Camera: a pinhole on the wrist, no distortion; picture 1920 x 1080 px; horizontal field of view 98.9 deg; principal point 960.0 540.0 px. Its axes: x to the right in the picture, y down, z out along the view. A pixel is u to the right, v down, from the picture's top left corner.
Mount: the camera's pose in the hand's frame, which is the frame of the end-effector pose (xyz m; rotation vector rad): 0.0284 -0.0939 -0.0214 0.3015 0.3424 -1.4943
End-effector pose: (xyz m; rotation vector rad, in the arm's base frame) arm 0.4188 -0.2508 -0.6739 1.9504 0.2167 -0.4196
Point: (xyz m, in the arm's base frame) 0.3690 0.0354 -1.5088
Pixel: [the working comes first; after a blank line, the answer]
In the camera's frame: 0.6664 0.1939 0.3726

outside the picture
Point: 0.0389 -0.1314 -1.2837
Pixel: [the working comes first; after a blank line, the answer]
In the camera's frame: 0.4606 -0.1837 0.4228

1854.7 183.1
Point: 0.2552 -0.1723 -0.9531
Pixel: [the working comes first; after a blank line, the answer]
In the camera's frame: 0.1745 -0.0882 0.1643

1832.5 98.9
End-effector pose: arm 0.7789 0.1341 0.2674 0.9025 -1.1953 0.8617
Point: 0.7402 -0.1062 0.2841
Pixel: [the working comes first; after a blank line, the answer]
In the camera's frame: -0.1381 -0.0378 0.2208

446.1 399.2
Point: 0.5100 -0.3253 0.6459
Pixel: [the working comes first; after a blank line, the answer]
In the camera's frame: -0.4102 0.2691 0.4730

247.7 1007.3
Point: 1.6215 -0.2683 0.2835
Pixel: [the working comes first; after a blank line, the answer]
In the camera's frame: 0.7360 0.0436 0.4002

outside the picture
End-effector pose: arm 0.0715 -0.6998 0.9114 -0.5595 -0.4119 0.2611
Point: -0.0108 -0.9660 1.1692
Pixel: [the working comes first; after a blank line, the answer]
In the camera's frame: 0.1766 -0.1315 0.2223

1612.5 54.2
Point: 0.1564 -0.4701 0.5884
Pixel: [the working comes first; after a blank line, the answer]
In the camera's frame: -0.3479 0.0558 -0.3264

behind the camera
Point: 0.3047 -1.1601 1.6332
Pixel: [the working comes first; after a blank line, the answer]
In the camera's frame: 0.5613 0.1941 0.5361

1819.9 837.4
